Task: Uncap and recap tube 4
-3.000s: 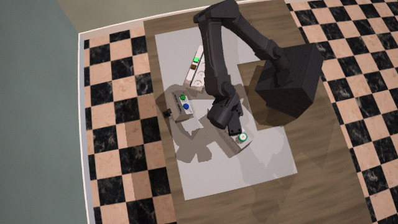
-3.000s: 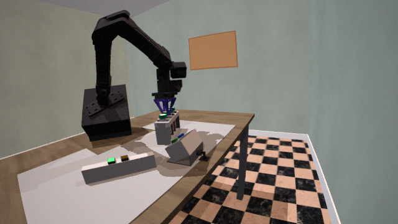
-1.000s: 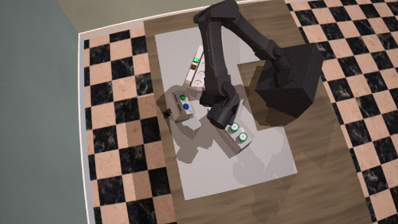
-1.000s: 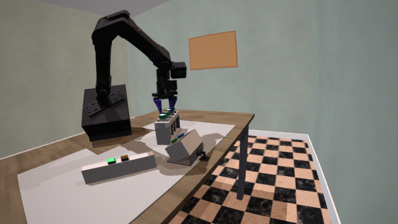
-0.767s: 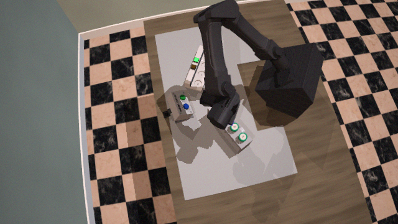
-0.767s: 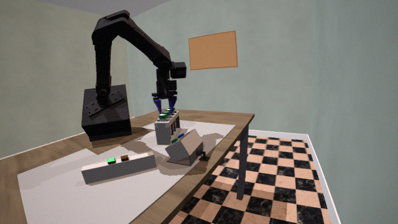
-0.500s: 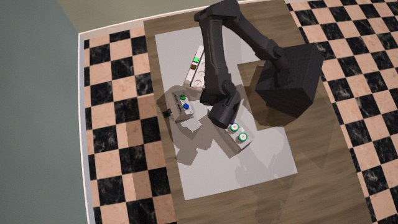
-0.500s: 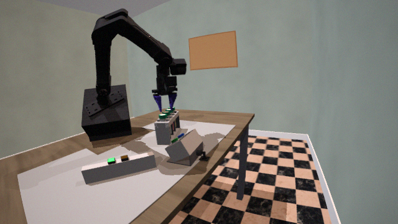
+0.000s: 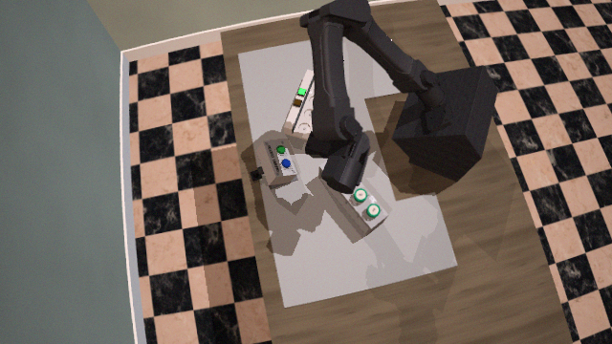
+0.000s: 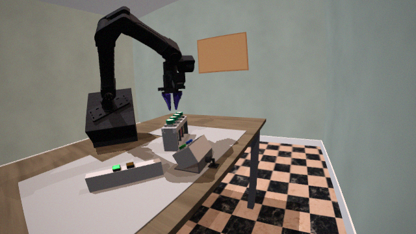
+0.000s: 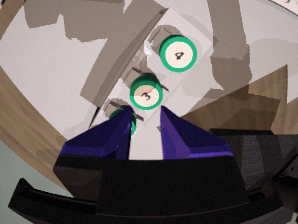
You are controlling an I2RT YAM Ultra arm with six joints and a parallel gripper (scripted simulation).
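The cap 3 lies 4 cm below my hand. Also, from my hand: cap 2: 3 cm behind, 5 cm to the left, 4 cm below; then green ready key: 16 cm ahead, 14 cm to the right, 9 cm below; then blue cycle key: 15 cm ahead, 9 cm to the right, 9 cm below.
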